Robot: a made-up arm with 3 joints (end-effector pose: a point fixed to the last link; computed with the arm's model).
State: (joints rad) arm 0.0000 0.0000 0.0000
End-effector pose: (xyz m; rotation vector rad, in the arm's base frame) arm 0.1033 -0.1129 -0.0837 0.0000 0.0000 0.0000
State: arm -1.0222 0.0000 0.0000
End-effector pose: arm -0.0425 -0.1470 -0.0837 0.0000 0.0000 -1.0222
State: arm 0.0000 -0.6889 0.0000
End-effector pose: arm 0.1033 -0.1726 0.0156 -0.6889 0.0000 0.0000
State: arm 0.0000 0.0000 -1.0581
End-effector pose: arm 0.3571 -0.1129 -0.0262 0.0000 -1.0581 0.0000
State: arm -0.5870 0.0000 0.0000
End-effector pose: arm 0.0235 -0.1512 -0.0837 0.0000 0.0000 -0.5870
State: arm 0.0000 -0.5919 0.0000
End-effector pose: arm 0.1033 -0.1686 -0.0006 -0.5919 0.0000 0.0000
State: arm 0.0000 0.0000 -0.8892
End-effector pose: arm 0.3229 -0.1129 -0.0531 0.0000 -0.8892 0.0000
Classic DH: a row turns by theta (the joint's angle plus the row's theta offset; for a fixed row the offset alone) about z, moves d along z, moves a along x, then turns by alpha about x. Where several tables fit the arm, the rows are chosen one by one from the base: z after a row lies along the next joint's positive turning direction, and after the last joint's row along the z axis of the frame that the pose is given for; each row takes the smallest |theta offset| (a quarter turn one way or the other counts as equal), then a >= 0, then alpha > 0; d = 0 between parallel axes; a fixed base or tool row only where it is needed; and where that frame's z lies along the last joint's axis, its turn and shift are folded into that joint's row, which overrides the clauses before.
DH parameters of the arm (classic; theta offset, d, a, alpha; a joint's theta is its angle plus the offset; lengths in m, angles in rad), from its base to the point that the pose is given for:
joint 1: -1.5708 0.0492 0.0044 -1.5708
joint 2: -1.5708 0.181 0.1129 1.5708
joint 3: -1.5708 -0.1085 0.0777 -1.5708
tool (fixed): 3.1416 -0.2458 0 0

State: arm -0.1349 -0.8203 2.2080
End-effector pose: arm 0.0505 0.1514 0.3479 -0.3151 2.1096 -0.9747
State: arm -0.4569 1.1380 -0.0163
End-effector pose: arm 0.1280 0.0171 -0.1056 1.1143 -0.2741 -0.4154
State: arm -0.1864 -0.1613 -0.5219
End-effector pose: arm 0.2073 -0.1753 -0.0705 -0.2056 -0.5042 -0.1397
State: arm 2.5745 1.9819 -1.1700
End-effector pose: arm -0.3658 0.1275 -0.0285 1.1392 1.3723 0.7256
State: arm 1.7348 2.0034 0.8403
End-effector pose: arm -0.0257 -0.0589 -0.0521 1.0007 2.2110 1.8127
